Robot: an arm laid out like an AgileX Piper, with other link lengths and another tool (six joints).
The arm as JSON. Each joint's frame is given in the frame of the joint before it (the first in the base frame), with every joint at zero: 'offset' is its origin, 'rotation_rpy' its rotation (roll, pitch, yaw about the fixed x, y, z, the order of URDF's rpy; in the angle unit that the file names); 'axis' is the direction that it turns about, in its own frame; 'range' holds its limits. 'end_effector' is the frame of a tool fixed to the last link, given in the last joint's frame.
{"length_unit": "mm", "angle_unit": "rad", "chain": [
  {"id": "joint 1", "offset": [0.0, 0.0, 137.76], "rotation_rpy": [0.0, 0.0, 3.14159], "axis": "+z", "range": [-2.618, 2.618]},
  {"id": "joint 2", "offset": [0.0, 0.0, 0.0], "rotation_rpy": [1.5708, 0.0, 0.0], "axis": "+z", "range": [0.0, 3.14]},
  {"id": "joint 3", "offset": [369.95, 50.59, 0.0], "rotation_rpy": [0.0, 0.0, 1.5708], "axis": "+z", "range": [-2.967, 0.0]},
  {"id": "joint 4", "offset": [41.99, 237.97, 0.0], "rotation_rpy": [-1.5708, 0.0, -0.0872], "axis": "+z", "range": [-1.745, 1.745]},
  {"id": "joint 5", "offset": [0.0, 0.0, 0.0], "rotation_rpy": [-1.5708, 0.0, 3.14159], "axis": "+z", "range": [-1.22, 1.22]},
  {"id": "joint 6", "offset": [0.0, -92.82, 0.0], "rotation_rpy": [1.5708, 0.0, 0.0], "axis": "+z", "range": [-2.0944, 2.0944]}
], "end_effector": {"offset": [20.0, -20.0, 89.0], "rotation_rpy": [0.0, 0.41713, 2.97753]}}
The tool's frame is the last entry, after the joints.
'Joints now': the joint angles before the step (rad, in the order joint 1, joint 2, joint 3, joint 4, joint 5, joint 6). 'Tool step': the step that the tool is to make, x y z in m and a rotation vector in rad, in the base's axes. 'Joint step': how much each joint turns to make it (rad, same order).
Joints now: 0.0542 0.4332 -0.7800 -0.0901 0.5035 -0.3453
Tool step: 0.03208 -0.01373 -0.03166 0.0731 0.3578 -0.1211
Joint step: 0.0002 0.1905 -0.0800 -0.1091 0.2626 0.1849
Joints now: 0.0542 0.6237 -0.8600 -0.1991 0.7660 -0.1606
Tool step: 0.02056 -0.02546 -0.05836 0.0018 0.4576 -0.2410
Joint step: -0.0001 0.2474 0.0072 -0.1612 0.2631 0.2224
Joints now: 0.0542 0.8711 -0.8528 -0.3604 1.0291 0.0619
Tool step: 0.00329 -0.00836 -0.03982 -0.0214 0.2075 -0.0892
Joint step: -0.0130 0.1186 0.0813 -0.0482 0.0365 0.0781
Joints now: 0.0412 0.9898 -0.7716 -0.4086 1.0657 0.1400
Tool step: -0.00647 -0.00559 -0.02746 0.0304 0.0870 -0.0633
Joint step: -0.0892 0.0455 0.0724 0.0345 -0.0403 -0.0196
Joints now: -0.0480 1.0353 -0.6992 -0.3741 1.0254 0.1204
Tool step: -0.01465 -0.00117 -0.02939 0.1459 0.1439 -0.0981
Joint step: -0.2087 0.0745 0.0397 0.1740 0.0083 -0.1750
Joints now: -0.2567 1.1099 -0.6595 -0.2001 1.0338 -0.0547
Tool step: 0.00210 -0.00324 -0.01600 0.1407 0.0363 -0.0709
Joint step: -0.1854 0.0745 0.0036 0.1574 -0.0141 -0.1769
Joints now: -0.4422 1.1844 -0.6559 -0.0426 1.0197 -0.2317
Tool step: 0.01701 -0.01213 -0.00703 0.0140 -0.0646 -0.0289
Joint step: -0.0733 0.0448 0.0008 0.0571 -0.0972 -0.0693
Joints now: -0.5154 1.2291 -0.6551 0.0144 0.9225 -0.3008
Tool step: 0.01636 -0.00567 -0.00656 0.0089 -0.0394 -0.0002
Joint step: -0.0114 0.0432 0.0000 0.0393 -0.0721 -0.0330
